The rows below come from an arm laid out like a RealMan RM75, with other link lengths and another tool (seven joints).
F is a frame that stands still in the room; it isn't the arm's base.
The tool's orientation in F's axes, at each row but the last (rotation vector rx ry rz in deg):
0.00 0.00 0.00
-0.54 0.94 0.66
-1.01 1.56 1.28
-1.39 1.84 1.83
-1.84 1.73 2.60
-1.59 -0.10 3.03
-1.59 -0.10 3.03
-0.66 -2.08 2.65
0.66 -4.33 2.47
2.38 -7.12 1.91
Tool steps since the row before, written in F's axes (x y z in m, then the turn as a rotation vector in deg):
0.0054 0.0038 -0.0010 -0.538 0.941 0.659
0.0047 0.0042 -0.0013 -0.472 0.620 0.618
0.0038 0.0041 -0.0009 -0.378 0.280 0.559
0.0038 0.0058 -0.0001 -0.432 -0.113 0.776
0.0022 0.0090 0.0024 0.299 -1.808 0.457
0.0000 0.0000 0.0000 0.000 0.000 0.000
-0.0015 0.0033 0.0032 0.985 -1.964 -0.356
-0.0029 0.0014 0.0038 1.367 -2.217 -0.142
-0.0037 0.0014 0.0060 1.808 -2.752 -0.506
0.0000 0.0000 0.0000 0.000 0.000 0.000
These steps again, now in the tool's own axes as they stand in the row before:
0.0054 0.0038 -0.0010 -0.538 0.941 0.659
0.0048 0.0042 -0.0012 -0.475 0.620 0.616
0.0039 0.0040 -0.0007 -0.387 0.279 0.554
0.0040 0.0057 0.0002 -0.460 -0.117 0.759
0.0025 0.0088 0.0028 0.203 -1.833 0.406
0.0000 0.0000 0.0000 0.000 0.000 0.000
-0.0013 0.0033 0.0033 0.879 -2.003 -0.413
-0.0027 0.0015 0.0039 1.257 -2.276 -0.216
-0.0032 0.0016 0.0062 1.646 -2.833 -0.604
0.0000 0.0000 0.0000 0.000 0.000 0.000

